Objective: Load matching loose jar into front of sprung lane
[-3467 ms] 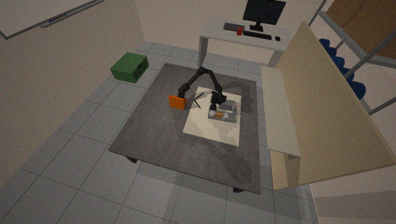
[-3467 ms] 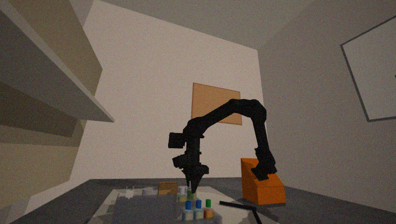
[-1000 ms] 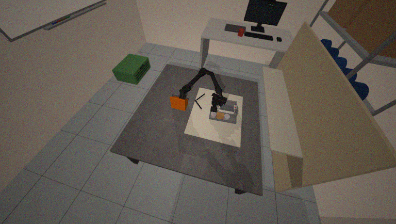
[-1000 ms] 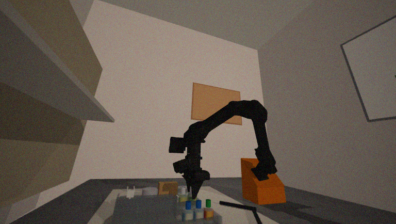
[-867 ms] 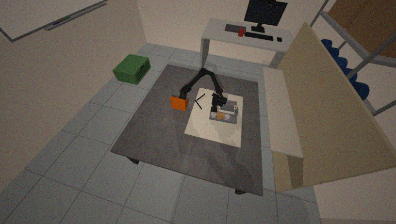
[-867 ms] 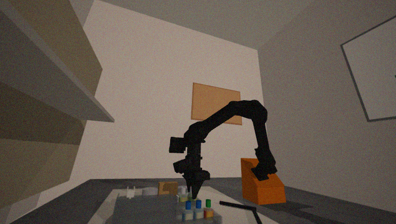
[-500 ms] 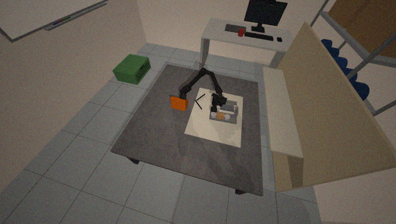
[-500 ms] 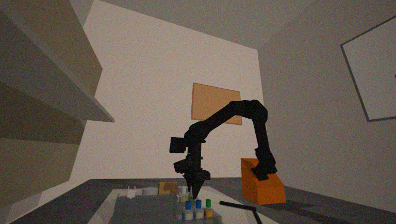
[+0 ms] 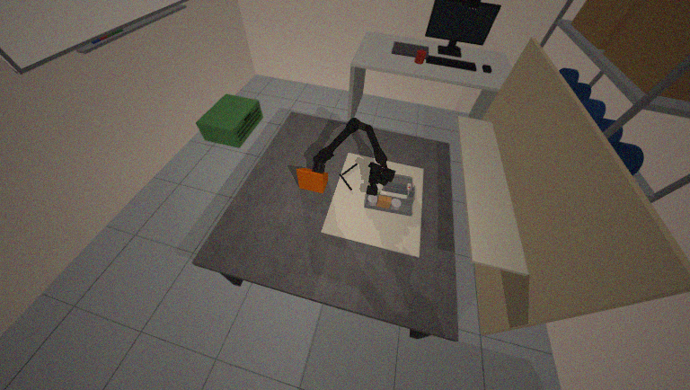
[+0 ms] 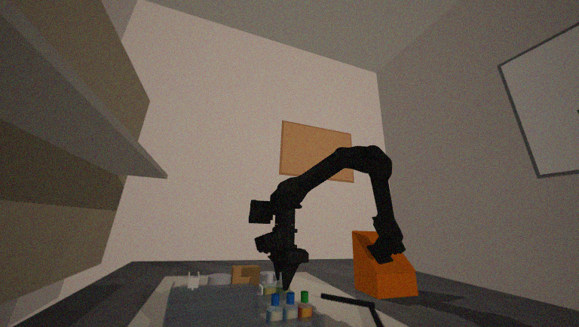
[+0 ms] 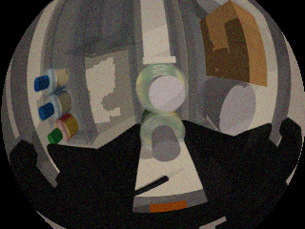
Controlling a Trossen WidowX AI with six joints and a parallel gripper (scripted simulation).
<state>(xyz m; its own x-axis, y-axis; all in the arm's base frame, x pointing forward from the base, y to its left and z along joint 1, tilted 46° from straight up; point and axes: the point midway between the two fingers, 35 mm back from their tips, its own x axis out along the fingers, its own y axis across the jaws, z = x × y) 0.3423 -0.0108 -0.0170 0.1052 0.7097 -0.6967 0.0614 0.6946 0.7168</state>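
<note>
The brown block lies 80 mm to the right of my gripper tip and 80 mm ahead of it.
</note>
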